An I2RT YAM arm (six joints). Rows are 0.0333 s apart.
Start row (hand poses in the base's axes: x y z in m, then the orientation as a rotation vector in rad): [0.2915 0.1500 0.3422 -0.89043 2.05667 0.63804]
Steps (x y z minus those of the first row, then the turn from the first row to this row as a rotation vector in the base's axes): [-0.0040 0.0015 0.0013 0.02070 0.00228 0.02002]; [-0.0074 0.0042 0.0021 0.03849 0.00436 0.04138]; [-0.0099 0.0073 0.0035 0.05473 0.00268 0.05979]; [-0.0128 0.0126 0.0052 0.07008 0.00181 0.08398]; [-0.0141 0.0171 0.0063 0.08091 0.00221 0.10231]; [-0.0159 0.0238 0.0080 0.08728 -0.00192 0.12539]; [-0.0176 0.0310 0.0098 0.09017 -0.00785 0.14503]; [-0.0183 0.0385 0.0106 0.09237 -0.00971 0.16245]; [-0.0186 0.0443 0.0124 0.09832 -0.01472 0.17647]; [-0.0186 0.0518 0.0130 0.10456 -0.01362 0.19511]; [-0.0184 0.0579 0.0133 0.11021 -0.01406 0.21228]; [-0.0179 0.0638 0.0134 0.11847 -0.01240 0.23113]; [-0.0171 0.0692 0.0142 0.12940 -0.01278 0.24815]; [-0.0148 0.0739 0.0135 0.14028 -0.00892 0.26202]
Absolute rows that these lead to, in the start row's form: [0.2875 0.1515 0.3435 -0.89977 2.04194 0.67025]; [0.2841 0.1542 0.3443 -0.91213 2.02768 0.70013]; [0.2816 0.1573 0.3457 -0.92264 2.01162 0.72466]; [0.2787 0.1626 0.3474 -0.93960 1.99440 0.75178]; [0.2774 0.1671 0.3485 -0.95268 1.98246 0.77212]; [0.2756 0.1738 0.3502 -0.97400 1.96688 0.78798]; [0.2739 0.1810 0.3520 -0.99388 1.95263 0.79757]; [0.2732 0.1885 0.3528 -1.01123 1.94300 0.80772]; [0.2729 0.1943 0.3546 -1.02307 1.92993 0.81770]; [0.2729 0.2018 0.3552 -1.03880 1.92003 0.83401]; [0.2731 0.2079 0.3555 -1.05348 1.90954 0.84804]; [0.2736 0.2138 0.3556 -1.06803 1.89865 0.86663]; [0.2744 0.2192 0.3564 -1.07919 1.88520 0.88549]; [0.2767 0.2239 0.3557 -1.08655 1.87666 0.90524]
